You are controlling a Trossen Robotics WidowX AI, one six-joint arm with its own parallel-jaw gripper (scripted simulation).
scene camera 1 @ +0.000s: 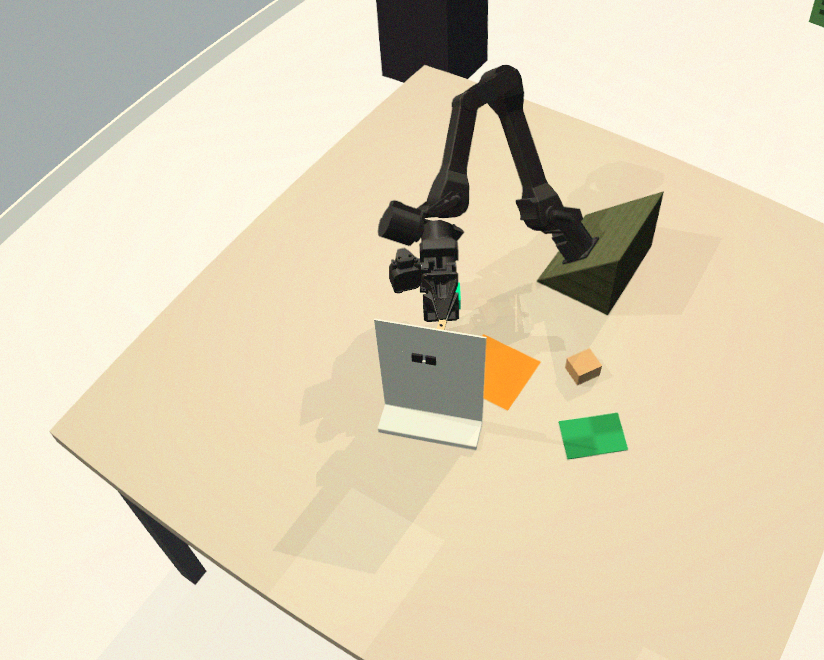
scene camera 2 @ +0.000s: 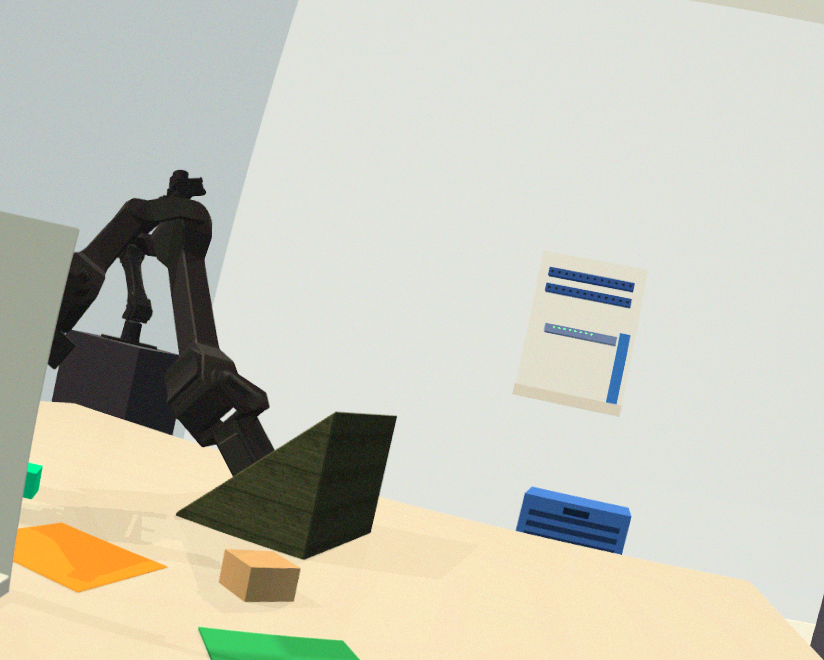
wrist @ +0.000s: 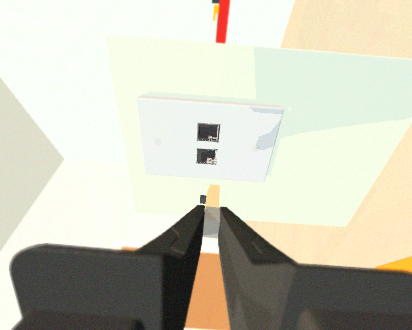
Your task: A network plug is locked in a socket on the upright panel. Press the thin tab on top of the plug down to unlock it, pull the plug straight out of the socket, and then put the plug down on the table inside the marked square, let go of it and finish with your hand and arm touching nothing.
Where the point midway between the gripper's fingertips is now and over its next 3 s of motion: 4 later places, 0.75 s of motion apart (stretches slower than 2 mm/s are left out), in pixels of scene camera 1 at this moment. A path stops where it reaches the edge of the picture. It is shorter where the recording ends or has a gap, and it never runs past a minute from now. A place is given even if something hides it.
My gripper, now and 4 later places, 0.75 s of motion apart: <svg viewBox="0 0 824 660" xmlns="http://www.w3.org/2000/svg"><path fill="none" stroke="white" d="M442 321L445 296L461 316L487 347L494 347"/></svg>
